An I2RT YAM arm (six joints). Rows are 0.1 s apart.
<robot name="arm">
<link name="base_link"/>
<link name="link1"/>
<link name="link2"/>
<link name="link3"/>
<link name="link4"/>
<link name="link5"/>
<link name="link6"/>
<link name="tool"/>
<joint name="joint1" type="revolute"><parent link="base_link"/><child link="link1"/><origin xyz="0.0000 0.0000 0.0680" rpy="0.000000 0.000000 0.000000"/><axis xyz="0 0 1"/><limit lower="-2.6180" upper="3.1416"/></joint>
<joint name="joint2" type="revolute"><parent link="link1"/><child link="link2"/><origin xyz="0.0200 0.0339 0.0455" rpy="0.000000 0.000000 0.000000"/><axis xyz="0 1 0"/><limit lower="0.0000" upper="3.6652"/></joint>
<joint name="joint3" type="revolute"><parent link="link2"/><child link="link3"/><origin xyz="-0.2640 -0.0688 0.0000" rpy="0.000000 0.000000 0.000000"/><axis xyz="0 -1 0"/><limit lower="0.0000" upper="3.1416"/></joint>
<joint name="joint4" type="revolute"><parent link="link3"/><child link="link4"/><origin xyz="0.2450 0.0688 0.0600" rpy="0.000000 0.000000 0.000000"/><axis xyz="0 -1 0"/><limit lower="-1.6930" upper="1.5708"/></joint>
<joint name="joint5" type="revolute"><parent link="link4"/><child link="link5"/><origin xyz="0.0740 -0.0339 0.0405" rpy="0.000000 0.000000 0.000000"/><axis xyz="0 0 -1"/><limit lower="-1.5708" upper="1.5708"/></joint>
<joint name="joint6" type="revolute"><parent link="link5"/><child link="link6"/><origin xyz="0.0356 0.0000 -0.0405" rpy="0.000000 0.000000 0.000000"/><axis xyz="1 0 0"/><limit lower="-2.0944" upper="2.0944"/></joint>
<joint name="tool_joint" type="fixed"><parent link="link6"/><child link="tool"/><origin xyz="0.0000 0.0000 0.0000" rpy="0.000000 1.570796 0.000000"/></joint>
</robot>
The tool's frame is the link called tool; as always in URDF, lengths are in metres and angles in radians.
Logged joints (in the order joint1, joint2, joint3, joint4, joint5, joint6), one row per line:
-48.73, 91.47, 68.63, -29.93, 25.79, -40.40
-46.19, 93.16, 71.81, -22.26, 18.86, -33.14
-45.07, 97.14, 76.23, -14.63, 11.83, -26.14
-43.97, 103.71, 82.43, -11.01, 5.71, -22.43
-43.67, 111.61, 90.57, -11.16, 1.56, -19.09
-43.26, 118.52, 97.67, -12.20, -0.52, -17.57
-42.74, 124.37, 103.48, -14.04, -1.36, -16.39
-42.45, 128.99, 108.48, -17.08, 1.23, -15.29
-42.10, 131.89, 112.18, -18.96, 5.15, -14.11
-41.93, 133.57, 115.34, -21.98, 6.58, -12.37
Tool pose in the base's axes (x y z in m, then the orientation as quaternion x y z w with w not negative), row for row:
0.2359, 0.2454, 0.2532, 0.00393, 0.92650, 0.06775, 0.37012
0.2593, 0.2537, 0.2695, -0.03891, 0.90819, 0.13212, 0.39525
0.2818, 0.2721, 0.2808, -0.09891, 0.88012, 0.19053, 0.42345
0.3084, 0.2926, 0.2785, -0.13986, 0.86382, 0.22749, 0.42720
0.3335, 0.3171, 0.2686, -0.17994, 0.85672, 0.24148, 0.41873
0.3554, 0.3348, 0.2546, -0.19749, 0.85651, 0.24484, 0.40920
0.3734, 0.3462, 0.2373, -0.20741, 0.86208, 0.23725, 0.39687
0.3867, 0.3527, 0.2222, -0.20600, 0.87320, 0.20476, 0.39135
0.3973, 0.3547, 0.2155, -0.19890, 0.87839, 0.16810, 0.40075
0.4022, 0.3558, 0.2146, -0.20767, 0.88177, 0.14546, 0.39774
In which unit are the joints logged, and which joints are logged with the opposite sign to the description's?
The joints are logged in degrees. Opposite sign: joint1, joint6.
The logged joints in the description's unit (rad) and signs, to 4 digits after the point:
0.8505, 1.5965, 1.1978, -0.5224, 0.4501, 0.7051
0.8062, 1.6259, 1.2533, -0.3885, 0.3292, 0.5784
0.7866, 1.6954, 1.3305, -0.2553, 0.2065, 0.4562
0.7674, 1.8101, 1.4387, -0.1922, 0.0997, 0.3915
0.7622, 1.9480, 1.5807, -0.1948, 0.0272, 0.3332
0.7550, 2.0686, 1.7047, -0.2129, -0.0091, 0.3067
0.7460, 2.1707, 1.8061, -0.2450, -0.0237, 0.2861
0.7409, 2.2513, 1.8933, -0.2981, 0.0215, 0.2669
0.7348, 2.3019, 1.9579, -0.3309, 0.0899, 0.2463
0.7318, 2.3312, 2.0131, -0.3836, 0.1148, 0.2159

